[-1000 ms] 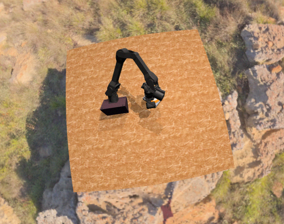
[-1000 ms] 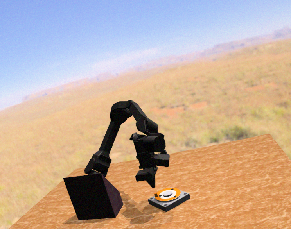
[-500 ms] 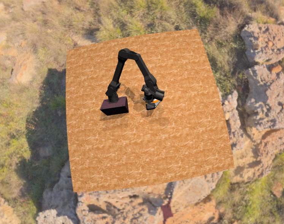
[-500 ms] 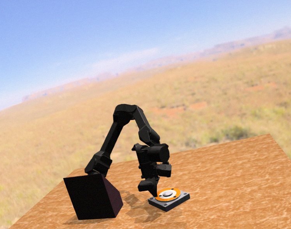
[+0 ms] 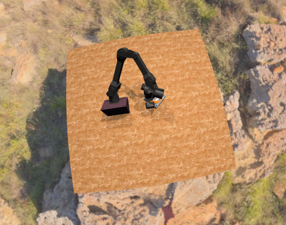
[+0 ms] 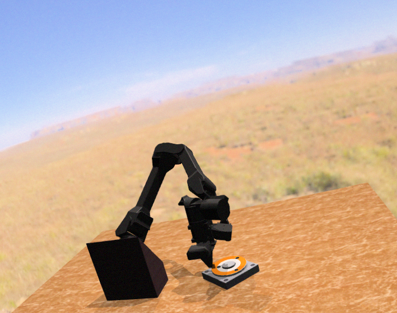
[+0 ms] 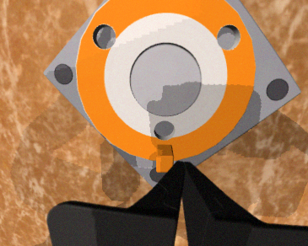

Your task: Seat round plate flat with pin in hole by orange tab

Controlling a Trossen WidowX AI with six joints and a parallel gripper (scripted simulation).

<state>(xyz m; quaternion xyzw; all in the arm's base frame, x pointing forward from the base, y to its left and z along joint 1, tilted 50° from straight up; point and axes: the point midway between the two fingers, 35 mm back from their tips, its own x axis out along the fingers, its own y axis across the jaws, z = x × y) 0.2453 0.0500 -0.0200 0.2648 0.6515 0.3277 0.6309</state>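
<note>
My gripper tip is now 50 mm short of the square grey base, 20 mm to the right of it and 20 mm above it.
</note>
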